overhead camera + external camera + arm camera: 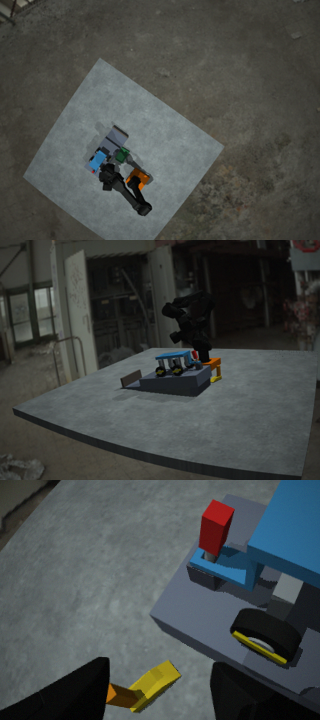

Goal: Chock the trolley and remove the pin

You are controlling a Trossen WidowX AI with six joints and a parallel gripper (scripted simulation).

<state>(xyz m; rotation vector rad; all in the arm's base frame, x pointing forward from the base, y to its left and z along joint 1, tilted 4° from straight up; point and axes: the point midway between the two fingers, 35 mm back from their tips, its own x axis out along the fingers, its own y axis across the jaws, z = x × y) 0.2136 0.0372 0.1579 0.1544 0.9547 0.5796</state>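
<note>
Right now the yellow chock is 160 mm below my gripper tip, 80 mm to the left of it and 20 mm behind it. The rest, counted from my gripper tip: brown end board 330 mm to the right, 150 mm below, 80 mm ahead; blue-topped trolley 100 mm ahead, 70 mm to the right, 70 mm below; stop pin 90 mm ahead, 50 mm below, 30 mm to the left.
</note>
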